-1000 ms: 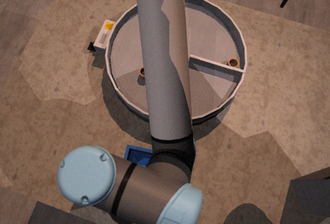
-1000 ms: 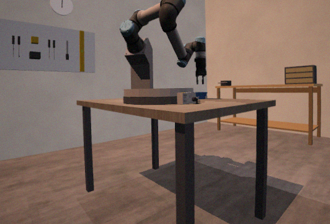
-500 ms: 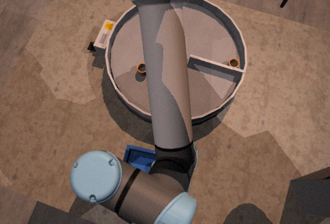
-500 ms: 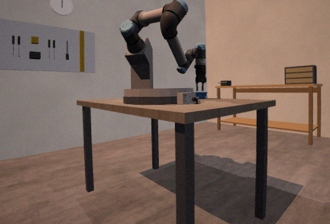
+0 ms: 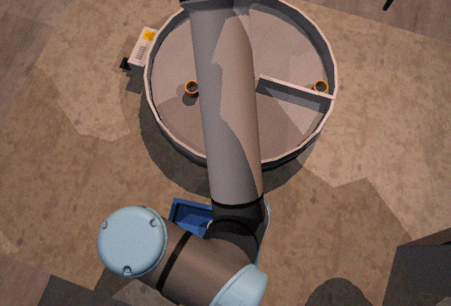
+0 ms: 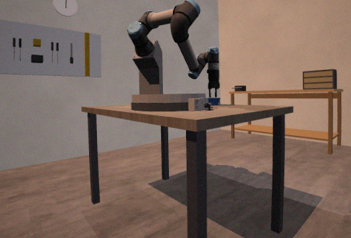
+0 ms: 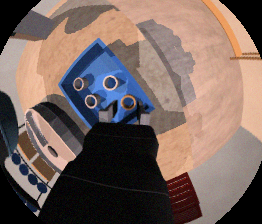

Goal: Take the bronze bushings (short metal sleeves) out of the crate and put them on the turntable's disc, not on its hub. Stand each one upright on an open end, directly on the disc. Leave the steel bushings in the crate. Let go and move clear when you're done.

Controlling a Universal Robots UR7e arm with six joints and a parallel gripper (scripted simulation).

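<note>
Right now my hand is 6 cm past the blue crate, 3 cm to the left of it and 5 cm above it. From my hand the other things lie so: turntable disc 8 cm behind, 39 cm to the right, 2 cm below.
</note>
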